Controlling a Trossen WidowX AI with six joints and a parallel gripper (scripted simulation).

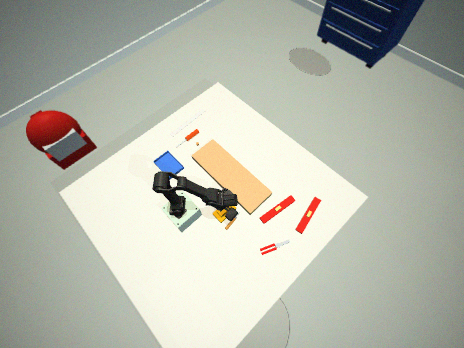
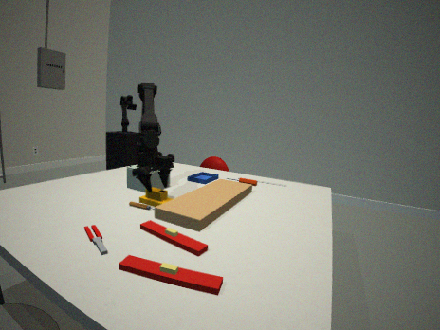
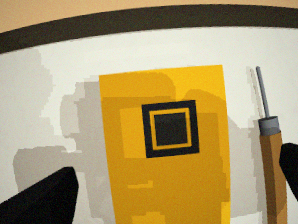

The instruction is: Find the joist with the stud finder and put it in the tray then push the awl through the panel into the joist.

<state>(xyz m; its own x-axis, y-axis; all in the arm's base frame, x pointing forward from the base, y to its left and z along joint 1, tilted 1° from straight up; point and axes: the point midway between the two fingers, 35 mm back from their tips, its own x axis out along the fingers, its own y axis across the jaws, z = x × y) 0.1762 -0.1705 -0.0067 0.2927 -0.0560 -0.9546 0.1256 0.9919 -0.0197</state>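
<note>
The yellow stud finder is 20 mm below my gripper tip. Also, from my gripper tip: awl: 10 mm behind, 70 mm to the right, 50 mm below; blue tray: 480 mm to the left, 50 mm below; square indicator: 20 mm ahead.
</note>
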